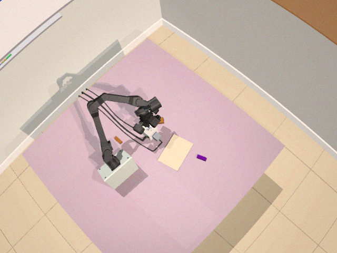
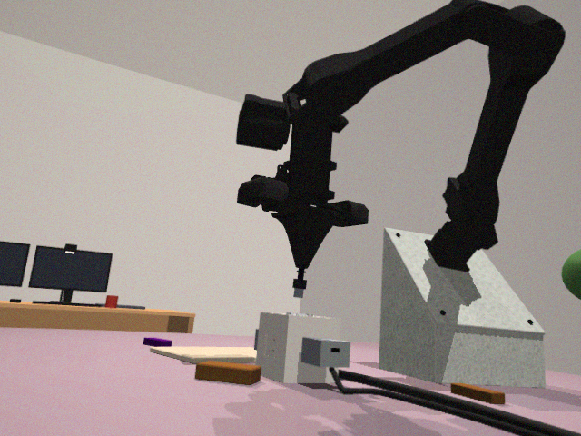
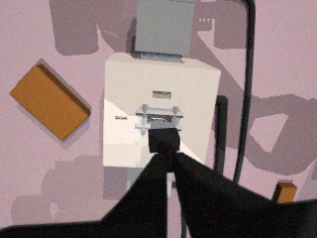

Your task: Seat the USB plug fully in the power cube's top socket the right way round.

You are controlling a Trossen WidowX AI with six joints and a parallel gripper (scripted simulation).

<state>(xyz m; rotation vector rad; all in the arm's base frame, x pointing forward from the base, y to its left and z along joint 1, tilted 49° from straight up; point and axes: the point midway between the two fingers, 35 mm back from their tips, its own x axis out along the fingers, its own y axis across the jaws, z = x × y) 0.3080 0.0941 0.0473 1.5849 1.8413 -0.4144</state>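
Right now the black USB plug is 20 mm below my gripper tip. Round my gripper tip: socket 70 mm below; then cream board 40 mm ahead, 210 mm to the right, 130 mm below; then orange block 90 mm ahead, 30 mm to the left, 130 mm below.
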